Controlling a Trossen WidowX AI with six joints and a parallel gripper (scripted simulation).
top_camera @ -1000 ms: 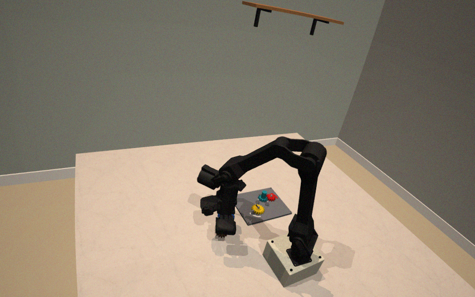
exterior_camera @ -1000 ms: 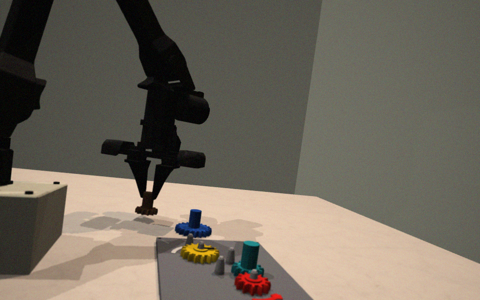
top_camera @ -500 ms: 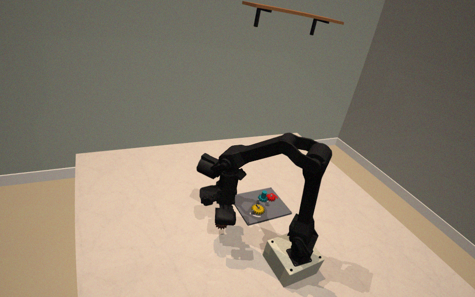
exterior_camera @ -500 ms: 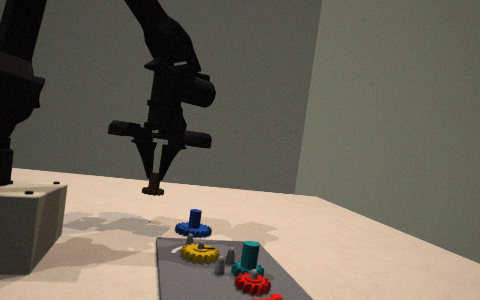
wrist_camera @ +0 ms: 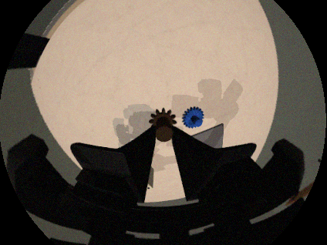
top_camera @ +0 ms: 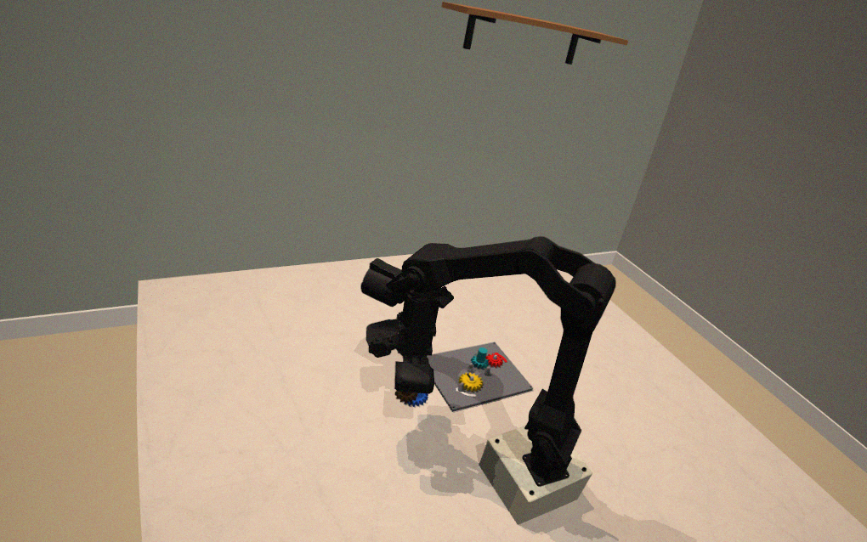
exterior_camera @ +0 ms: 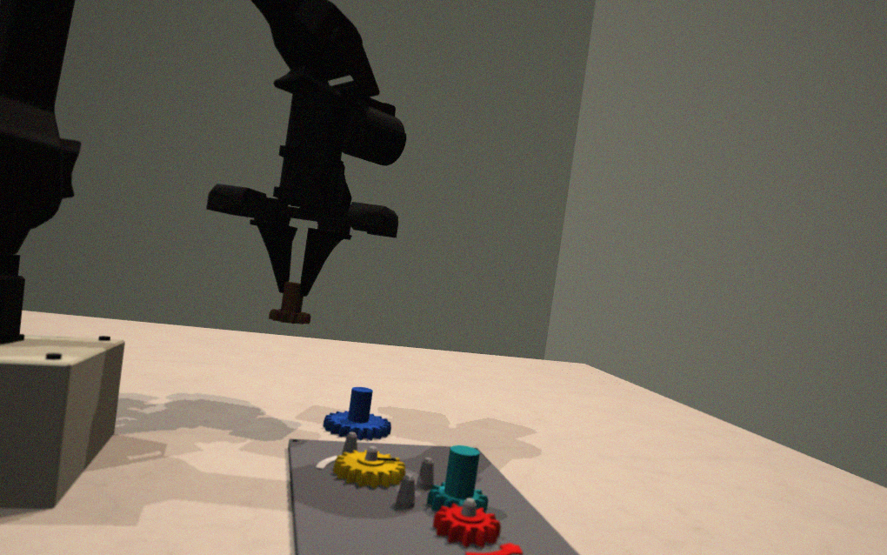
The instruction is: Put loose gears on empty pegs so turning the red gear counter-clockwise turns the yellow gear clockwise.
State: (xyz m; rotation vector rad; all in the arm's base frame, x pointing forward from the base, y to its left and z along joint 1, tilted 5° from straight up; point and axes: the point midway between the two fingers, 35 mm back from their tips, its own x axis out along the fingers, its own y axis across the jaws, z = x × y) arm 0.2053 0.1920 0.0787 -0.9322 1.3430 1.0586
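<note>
My gripper tip is now 15 cm short of the teal gear, 24 cm to the left of it and 9 cm above it. Also, from my gripper tip: white arrow 6 cm ahead, 17 cm to the right, 11 cm below; then brown gear 1 cm below; then blue gear 8 cm ahead, 5 cm to the right, 10 cm below.
</note>
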